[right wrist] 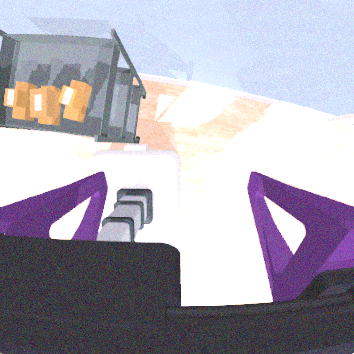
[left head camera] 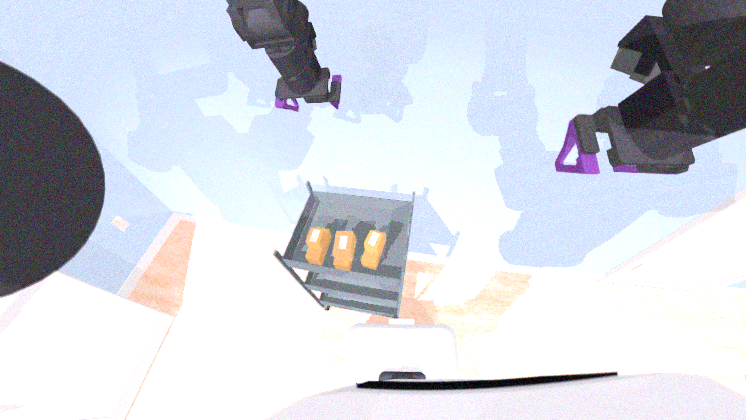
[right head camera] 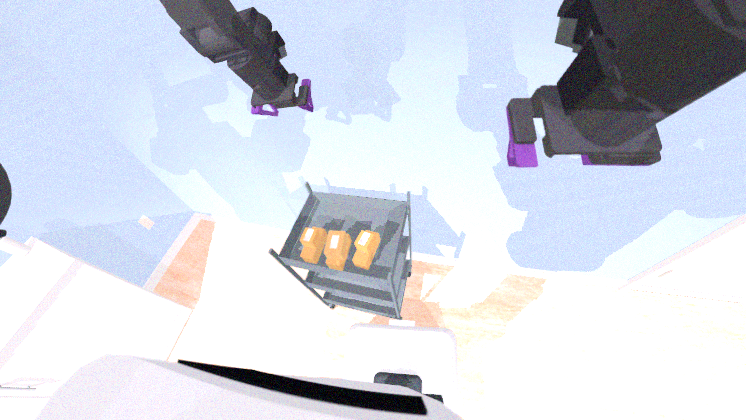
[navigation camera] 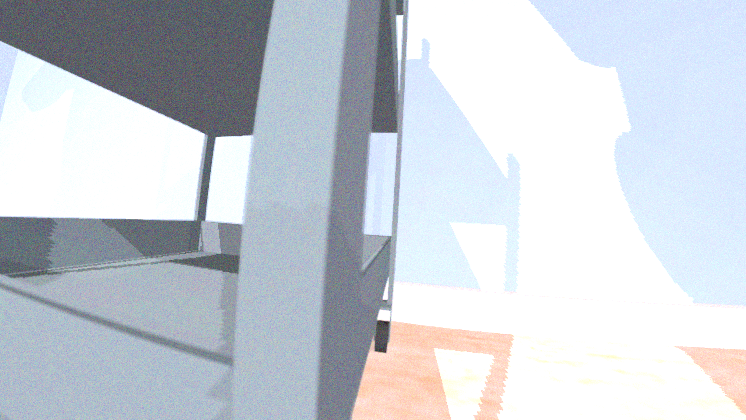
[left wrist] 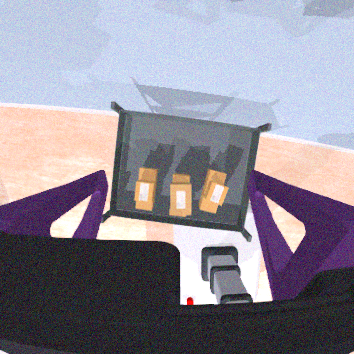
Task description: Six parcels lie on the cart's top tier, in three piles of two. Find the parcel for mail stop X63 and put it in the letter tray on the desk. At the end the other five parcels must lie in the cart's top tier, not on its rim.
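Frame: origin at the left arm's base, x ahead, y left, z up, level; metres.
Seen in the pictures: left gripper, fingertip midpoint: (left head camera: 317, 108) (right head camera: 295, 112) (left wrist: 177, 177); right gripper, fingertip midpoint: (right wrist: 177, 178) (left head camera: 585, 167) (right head camera: 546, 160).
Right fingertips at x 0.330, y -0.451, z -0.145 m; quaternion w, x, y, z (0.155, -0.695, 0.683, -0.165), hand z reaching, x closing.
Observation:
Pixels of each thing's top centre, then the offset from my right fingertips to it.
- left pile, middle of its top: (left wrist: 145, 189) (left head camera: 317, 242) (right head camera: 312, 241) (right wrist: 19, 99) dx +0.187, dy +0.554, dz -0.550 m
- middle pile, middle of its top: (left wrist: 180, 199) (left head camera: 343, 242) (right head camera: 334, 241) (right wrist: 37, 102) dx +0.163, dy +0.445, dz -0.500 m
- right pile, middle of its top: (left wrist: 212, 191) (left head camera: 373, 246) (right head camera: 365, 246) (right wrist: 73, 99) dx +0.175, dy +0.342, dz -0.550 m
The grey cart's top tier (left head camera: 344, 204) (right head camera: 344, 204) (left wrist: 117, 165) (right wrist: 60, 49) holds orange-brown parcels in three piles: a left pile (left head camera: 317, 250) (right head camera: 311, 251) (left wrist: 145, 204), a middle pile (left head camera: 344, 259) (right head camera: 336, 255) (left wrist: 180, 210) and a right pile (left head camera: 371, 256) (right head camera: 365, 255) (left wrist: 207, 201). Each upper parcel has a white label, too small to read; lower parcels peek out beneath. My left gripper (left head camera: 312, 105) (right head camera: 286, 108) (left wrist: 177, 177) is open and empty, high above the cart. My right gripper (left head camera: 604, 169) (right head camera: 558, 160) (right wrist: 177, 178) is open and empty, right of the cart. No letter tray is recognisable.
My white base (left head camera: 401, 346) (right head camera: 401, 346) lies close in front of the cart. A cart post (navigation camera: 292, 208) stands very near the navigation camera. A large white surface (left head camera: 78, 349) (right head camera: 93, 313) is at the lower left; I cannot tell whether it is the desk. A pale wall stands behind the cart.

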